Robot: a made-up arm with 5 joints.
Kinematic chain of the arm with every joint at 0, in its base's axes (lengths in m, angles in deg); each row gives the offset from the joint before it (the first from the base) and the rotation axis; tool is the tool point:
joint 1: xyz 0 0 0.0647 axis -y
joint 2: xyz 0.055 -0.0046 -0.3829 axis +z
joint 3: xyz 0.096 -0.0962 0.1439 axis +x
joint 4: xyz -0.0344 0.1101 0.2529 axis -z
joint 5: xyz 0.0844 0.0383 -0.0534 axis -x
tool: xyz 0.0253 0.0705 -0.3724
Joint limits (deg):
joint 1: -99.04..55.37
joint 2: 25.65..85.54
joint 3: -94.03..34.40
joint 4: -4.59..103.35
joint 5: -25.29..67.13
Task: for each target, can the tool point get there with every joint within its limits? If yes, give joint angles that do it. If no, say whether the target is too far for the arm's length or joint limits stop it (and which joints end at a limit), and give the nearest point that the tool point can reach.
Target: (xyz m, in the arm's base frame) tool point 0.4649 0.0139 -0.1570
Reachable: yes | joints 17.10 48.81 -68.38 70.68 -4.40
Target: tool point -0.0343 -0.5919 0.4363
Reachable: no: joint limits stop it (at a limit: joint 1, joint 3, joint 4, joint 5) | nearest point -0.1939 -0.1973 0.1783 | short by 0.498 m
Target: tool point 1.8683 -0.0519 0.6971
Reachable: no: too far | nearest point 0.6603 -0.0158 0.1155 | short by 1.341 m
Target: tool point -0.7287 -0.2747 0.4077
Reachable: no: joint limits stop it (at a limit: joint 1, joint 2, joint 4) | nearest point -0.3529 -0.1547 0.1427 | short by 0.475 m
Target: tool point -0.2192 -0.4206 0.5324
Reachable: no: joint limits stop it (at a limit: joint 1, joint 2, joint 3, joint 4, joint 5) | nearest point -0.2848 -0.2059 0.2189 | short by 0.386 m
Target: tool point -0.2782 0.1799 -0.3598
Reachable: yes | joints -61.07 74.68 -45.09 42.54 -2.29
